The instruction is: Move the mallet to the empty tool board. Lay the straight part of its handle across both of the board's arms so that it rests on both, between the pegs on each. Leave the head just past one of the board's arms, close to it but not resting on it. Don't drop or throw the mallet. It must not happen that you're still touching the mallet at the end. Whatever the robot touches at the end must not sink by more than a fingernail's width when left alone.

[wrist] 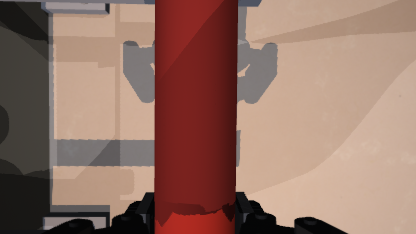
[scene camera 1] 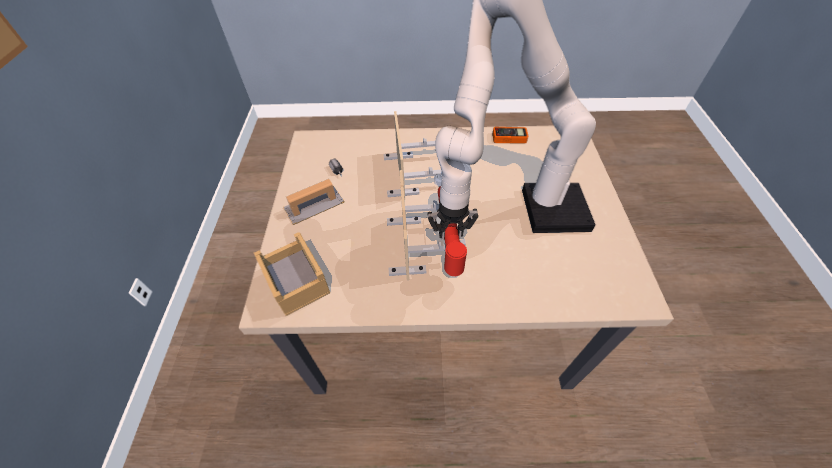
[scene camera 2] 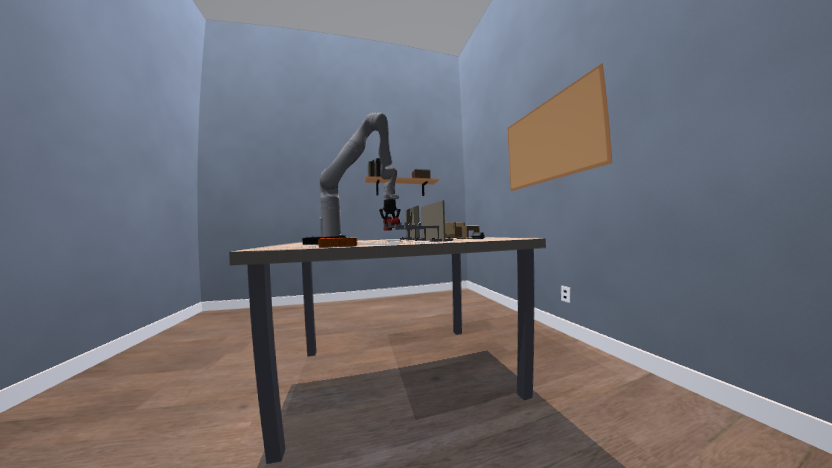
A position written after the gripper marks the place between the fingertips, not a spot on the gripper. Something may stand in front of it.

Observation:
In view: the gripper [scene camera 1: 450,237].
The gripper is seen too in the wrist view [wrist: 195,209].

